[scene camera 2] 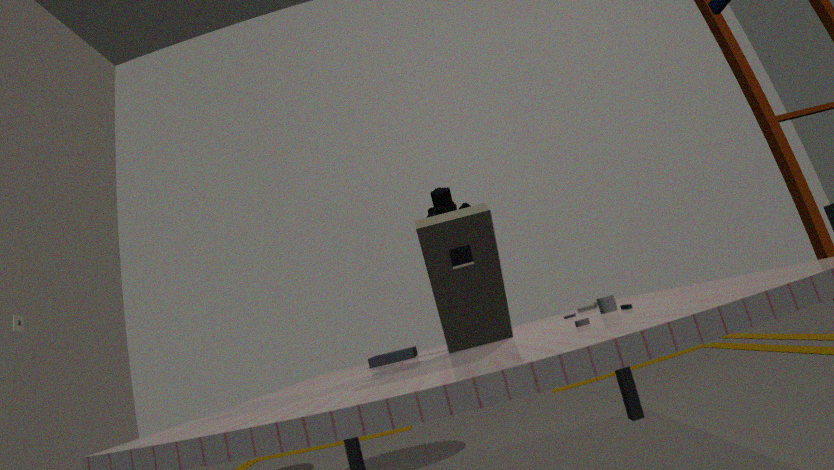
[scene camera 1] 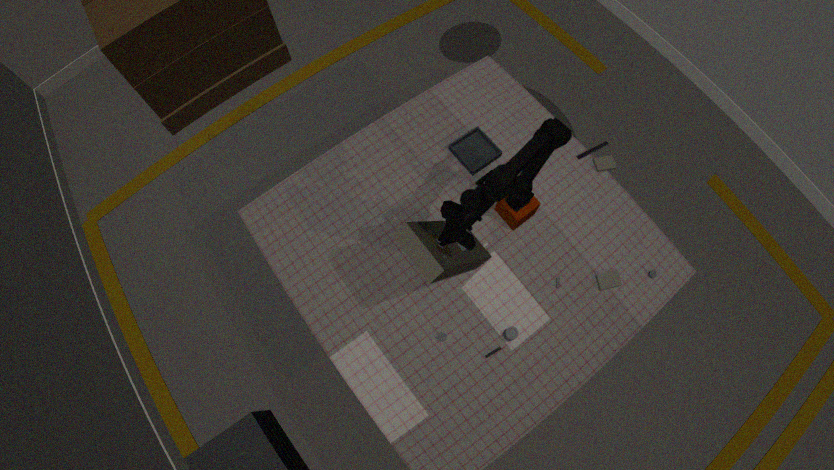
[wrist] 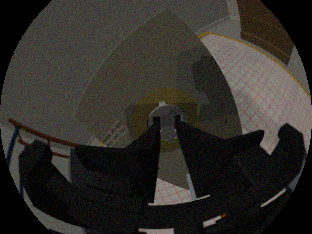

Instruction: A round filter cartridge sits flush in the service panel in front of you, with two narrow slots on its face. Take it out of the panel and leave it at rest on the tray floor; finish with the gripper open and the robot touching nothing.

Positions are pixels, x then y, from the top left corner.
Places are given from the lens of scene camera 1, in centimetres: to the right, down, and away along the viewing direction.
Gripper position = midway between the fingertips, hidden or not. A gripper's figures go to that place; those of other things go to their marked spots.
my gripper [scene camera 1: 439,243]: 7, 2, 129
tray [scene camera 1: 474,150]: 23, -34, 169
service panel [scene camera 1: 416,239]: 0, 1, 122
The marked spots on the service panel and the tray are 63 cm apart.
